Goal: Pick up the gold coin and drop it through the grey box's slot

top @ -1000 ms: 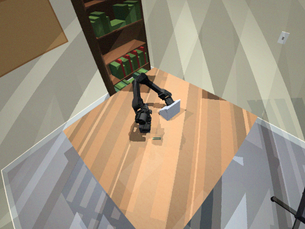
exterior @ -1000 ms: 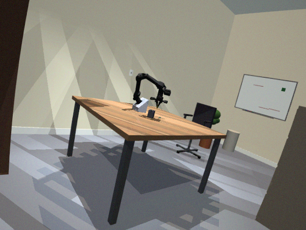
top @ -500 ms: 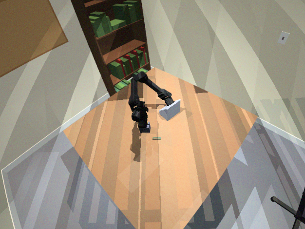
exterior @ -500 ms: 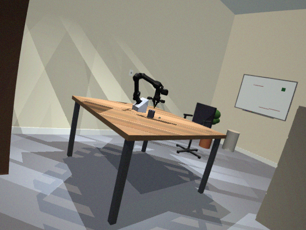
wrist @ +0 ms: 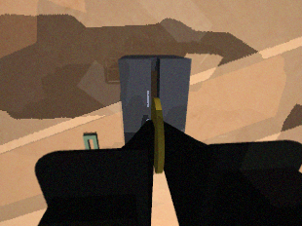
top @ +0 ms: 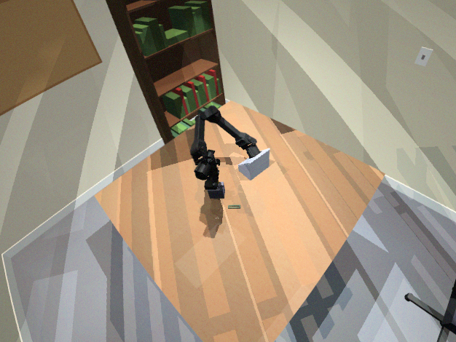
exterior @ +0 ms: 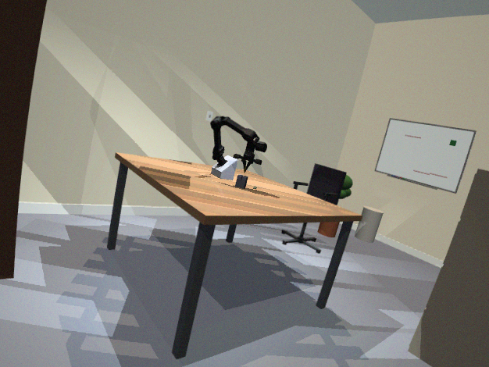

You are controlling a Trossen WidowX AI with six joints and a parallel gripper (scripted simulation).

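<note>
Right now my gripper tip is 1 cm below the thin gold coin.
</note>
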